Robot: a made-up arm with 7 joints. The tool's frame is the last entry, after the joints.
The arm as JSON. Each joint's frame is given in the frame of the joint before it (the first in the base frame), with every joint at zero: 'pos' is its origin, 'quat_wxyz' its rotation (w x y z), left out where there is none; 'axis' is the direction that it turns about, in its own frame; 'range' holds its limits. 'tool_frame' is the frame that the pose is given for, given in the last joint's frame.
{
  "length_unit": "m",
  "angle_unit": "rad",
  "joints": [
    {
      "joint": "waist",
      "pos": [
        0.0,
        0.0,
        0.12
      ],
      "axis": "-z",
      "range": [
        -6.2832,
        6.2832
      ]
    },
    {
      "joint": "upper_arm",
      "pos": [
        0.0,
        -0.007,
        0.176
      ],
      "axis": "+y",
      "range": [
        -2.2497,
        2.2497
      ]
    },
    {
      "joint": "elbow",
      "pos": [
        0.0,
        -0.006,
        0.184
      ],
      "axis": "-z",
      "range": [
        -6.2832,
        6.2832
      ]
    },
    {
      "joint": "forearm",
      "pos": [
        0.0,
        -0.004,
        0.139
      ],
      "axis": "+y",
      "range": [
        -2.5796,
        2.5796
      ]
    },
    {
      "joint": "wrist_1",
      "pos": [
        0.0,
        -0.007,
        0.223
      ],
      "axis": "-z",
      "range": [
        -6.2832,
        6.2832
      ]
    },
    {
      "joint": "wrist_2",
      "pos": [
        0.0,
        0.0,
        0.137
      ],
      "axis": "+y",
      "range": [
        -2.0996,
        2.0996
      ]
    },
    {
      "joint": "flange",
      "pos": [
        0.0,
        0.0,
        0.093
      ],
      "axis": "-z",
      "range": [
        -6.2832,
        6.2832
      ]
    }
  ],
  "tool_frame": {
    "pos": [
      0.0,
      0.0,
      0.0
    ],
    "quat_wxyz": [
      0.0,
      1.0,
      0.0,
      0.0
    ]
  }
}
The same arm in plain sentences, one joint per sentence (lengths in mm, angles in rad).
The arm has seven revolute joints in a row. What follows holds with every joint at zero, and every direction is one of the base frame's. The first joint is mounted 120 mm along +z from the base frame's origin and turns about -z, from -6.2832 to 6.2832 rad. The second joint is mounted 7 mm along -y and 176 mm along +z from the first joint and turns about +y, from -2.2497 to 2.2497 rad. The third joint is mounted 6 mm along -y and 184 mm along +z from the second joint and turns about -z, from -6.2832 to 6.2832 rad. The fourth joint is mounted 4 mm along -y and 139 mm along +z from the third joint and turns about +y, from -2.5796 to 2.5796 rad. The fifth joint is mounted 7 mm along -y and 223 mm along +z from the fourth joint and turns about -z, from -6.2832 to 6.2832 rad. The sixth joint is mounted 137 mm along +z from the fifth joint and turns about +y, from -2.0996 to 2.0996 rad. The seventh joint is mounted 93 mm along +z from the sixth joint and turns about -z, from -6.2832 to 6.2832 rad. The tool frame, which is the frame that the pose is given for, is mounted at the same point as the seventh joint; its axes are the base frame's turned by roll 3.1416, pitch 0 and yaw 0 rad (as in URDF: about the fixed x, then y, then z).
